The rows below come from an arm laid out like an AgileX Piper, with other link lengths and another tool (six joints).
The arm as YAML. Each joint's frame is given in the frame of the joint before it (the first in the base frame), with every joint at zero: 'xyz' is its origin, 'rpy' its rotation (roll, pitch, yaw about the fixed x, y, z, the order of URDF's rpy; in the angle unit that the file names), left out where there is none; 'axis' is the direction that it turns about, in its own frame. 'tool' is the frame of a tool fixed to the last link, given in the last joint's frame.
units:
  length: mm
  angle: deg
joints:
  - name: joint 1
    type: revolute
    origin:
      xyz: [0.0, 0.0, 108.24]
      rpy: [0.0, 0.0, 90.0]
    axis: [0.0, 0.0, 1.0]
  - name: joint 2
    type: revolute
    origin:
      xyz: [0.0, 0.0, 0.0]
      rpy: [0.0, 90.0, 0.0]
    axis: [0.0, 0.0, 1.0]
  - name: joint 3
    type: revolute
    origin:
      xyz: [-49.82, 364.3, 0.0]
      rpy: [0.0, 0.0, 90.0]
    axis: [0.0, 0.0, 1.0]
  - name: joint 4
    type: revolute
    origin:
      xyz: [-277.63, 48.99, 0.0]
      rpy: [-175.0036, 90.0, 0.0]
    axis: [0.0, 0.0, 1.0]
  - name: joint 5
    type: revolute
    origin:
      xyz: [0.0, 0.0, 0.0]
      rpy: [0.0, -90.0, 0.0]
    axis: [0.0, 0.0, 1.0]
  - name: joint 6
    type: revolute
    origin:
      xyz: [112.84, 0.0, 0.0]
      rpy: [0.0, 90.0, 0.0]
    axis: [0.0, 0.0, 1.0]
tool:
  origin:
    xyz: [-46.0, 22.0, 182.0]
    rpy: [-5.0, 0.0, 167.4]
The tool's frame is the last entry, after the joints.
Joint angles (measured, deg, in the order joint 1, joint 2, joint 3, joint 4, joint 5, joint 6), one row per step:
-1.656, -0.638, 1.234, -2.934, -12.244, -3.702
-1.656, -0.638, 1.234, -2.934, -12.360, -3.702
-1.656, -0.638, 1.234, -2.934, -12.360, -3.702
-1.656, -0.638, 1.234, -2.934, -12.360, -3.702
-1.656, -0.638, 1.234, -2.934, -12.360, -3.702
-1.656, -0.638, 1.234, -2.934, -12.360, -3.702
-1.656, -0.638, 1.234, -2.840, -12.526, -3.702
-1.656, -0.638, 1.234, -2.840, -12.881, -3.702
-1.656, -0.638, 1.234, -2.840, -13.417, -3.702
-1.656, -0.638, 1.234, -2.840, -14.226, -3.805
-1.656, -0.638, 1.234, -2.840, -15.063, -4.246
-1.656, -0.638, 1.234, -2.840, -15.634, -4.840
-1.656, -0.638, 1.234, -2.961, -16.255, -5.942
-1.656, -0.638, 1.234, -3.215, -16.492, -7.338
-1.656, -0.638, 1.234, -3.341, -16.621, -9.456
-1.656, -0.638, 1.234, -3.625, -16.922, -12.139
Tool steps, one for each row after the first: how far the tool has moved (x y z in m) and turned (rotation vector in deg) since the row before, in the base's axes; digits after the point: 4 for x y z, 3 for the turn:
-0.0001, 0.0000, 0.0006, -0.004, -0.116, 0.006
0.0000, 0.0000, 0.0000, 0.000, 0.000, 0.000
0.0000, 0.0000, 0.0000, 0.000, 0.000, 0.000
0.0000, 0.0000, 0.0000, 0.000, 0.000, 0.000
0.0000, 0.0000, 0.0000, 0.000, 0.000, 0.000
-0.0002, 0.0000, 0.0009, 0.088, -0.168, 0.016
-0.0004, 0.0001, 0.0018, -0.012, -0.354, 0.018
-0.0006, 0.0002, 0.0027, -0.018, -0.535, 0.026
-0.0009, 0.0002, 0.0040, -0.124, -0.806, 0.008
-0.0009, 0.0000, 0.0039, -0.444, -0.829, -0.102
-0.0006, -0.0001, 0.0024, -0.578, -0.562, -0.172
-0.0006, -0.0003, 0.0022, -1.174, -0.602, -0.361
0.0000, -0.0004, 0.0000, -1.566, -0.213, -0.501
0.0004, -0.0010, -0.0009, -2.108, -0.102, -0.759
0.0003, -0.0012, -0.0004, -2.795, -0.267, -0.971

